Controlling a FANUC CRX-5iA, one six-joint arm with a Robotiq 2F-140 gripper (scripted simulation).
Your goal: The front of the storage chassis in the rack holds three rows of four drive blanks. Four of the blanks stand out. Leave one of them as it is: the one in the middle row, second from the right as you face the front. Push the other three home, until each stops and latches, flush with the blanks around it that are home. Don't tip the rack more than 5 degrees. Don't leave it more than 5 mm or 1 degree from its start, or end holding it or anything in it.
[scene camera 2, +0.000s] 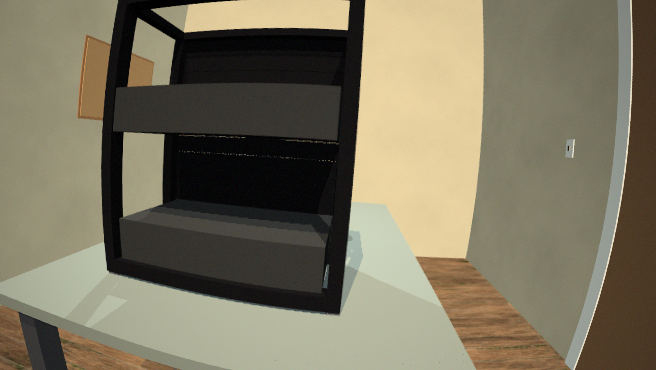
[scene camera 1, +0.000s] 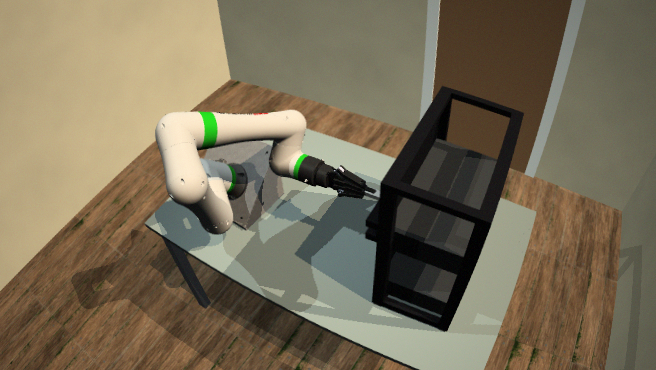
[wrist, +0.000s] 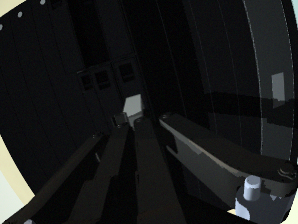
Labels:
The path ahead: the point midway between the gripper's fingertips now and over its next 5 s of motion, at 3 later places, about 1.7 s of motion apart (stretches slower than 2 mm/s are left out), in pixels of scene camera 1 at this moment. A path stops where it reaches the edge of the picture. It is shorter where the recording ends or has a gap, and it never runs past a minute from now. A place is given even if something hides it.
My gripper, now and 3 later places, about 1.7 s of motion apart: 384, 197; 392, 200; 397, 202; 372, 198

